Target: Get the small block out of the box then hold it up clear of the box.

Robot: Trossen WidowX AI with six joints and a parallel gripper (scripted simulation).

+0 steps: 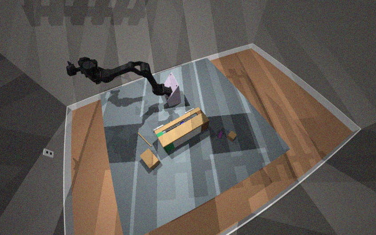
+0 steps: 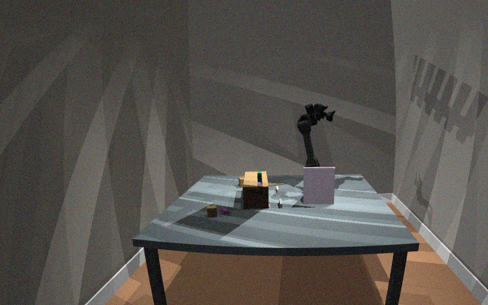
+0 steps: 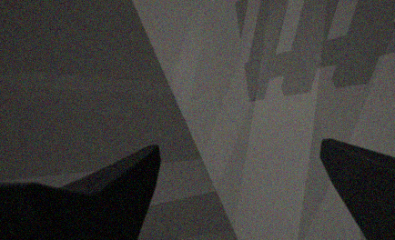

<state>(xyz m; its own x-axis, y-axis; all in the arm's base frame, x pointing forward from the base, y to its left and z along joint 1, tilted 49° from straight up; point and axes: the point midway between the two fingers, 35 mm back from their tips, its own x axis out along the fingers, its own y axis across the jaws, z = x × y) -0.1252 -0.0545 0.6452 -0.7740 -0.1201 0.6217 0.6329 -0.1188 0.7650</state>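
My gripper tip is 44 cm short of the box, 53 cm to the right of it and 47 cm above it. Round my gripper tip: magenta piece 60 cm ahead, 81 cm to the left, 53 cm below; thin stick 42 cm ahead, 23 cm to the left, 53 cm below; blue block 45 cm ahead, 55 cm to the left, 45 cm below.
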